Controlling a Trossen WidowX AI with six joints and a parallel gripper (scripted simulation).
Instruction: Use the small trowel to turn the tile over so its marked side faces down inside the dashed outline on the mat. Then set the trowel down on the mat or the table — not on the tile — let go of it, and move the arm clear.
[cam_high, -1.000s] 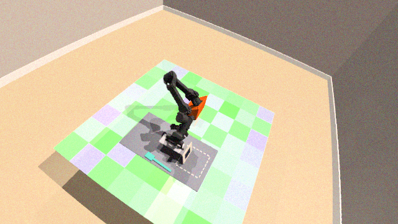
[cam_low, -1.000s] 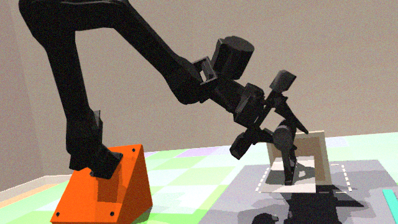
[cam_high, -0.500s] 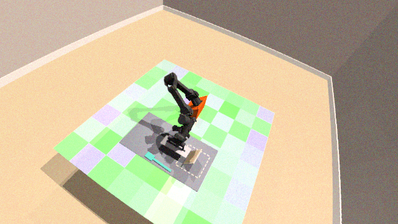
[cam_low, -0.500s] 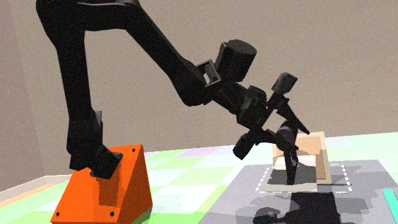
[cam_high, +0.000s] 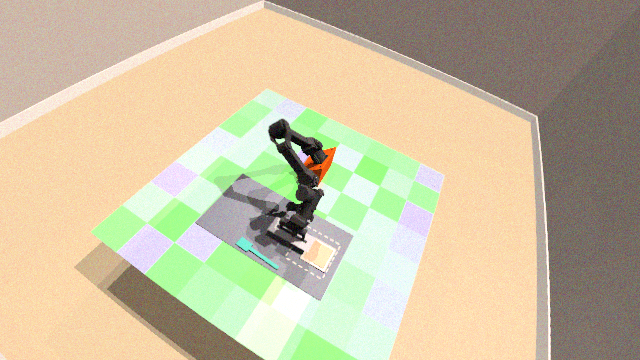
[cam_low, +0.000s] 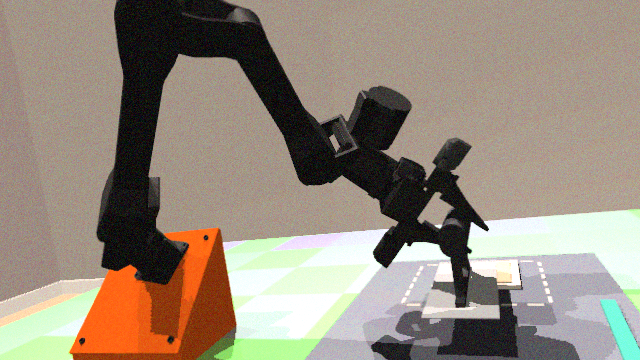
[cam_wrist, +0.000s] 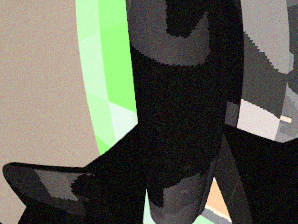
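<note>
Now: gripper tip 130 mm short of the teal trowel, 110 mm to the left of it and 80 mm above it. Also, from my gripper tip: grey mat (100 mm to the right, 100 mm below, 10 mm behind); cream tile (120 mm to the left, 80 mm below, 30 mm behind).
</note>
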